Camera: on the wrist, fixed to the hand. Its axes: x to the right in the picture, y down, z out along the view.
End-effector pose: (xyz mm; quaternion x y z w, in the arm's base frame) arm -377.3 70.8 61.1 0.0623 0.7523 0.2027 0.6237
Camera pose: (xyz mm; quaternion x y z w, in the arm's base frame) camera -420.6 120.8 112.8 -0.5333 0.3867 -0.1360 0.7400
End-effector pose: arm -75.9 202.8 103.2 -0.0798 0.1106 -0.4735 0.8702
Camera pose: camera -38.6 257.8 51.8 -0.4027 -0.0703 -0.8628 0.2974
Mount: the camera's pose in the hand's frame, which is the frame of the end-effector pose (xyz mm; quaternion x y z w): -20.6 72.2 -37.6 -0.1980 -0.2159 -0.6601 0.6917
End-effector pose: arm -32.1 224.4 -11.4 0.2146 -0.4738 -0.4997 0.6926
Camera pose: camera 34.9 265.7 17.9 0.2162 -0.2367 -0.9430 0.0894
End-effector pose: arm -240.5 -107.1 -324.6 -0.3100 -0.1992 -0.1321 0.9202
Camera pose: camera -221.6 -72.3 -398.6 -0.2937 -0.5149 -0.6713 0.4449
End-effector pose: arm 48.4 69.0 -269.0 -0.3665 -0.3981 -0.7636 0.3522
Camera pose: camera 107.8 10.1 -276.6 0.2253 0.4422 0.7604 0.4190
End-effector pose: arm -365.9 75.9 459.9 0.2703 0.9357 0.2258 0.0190
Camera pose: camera -318.3 104.1 523.1 -0.3857 0.7769 0.2706 0.4177
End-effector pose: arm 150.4 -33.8 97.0 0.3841 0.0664 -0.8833 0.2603
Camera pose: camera 223.2 -75.2 91.5 0.0204 -0.4182 0.8526 0.3126
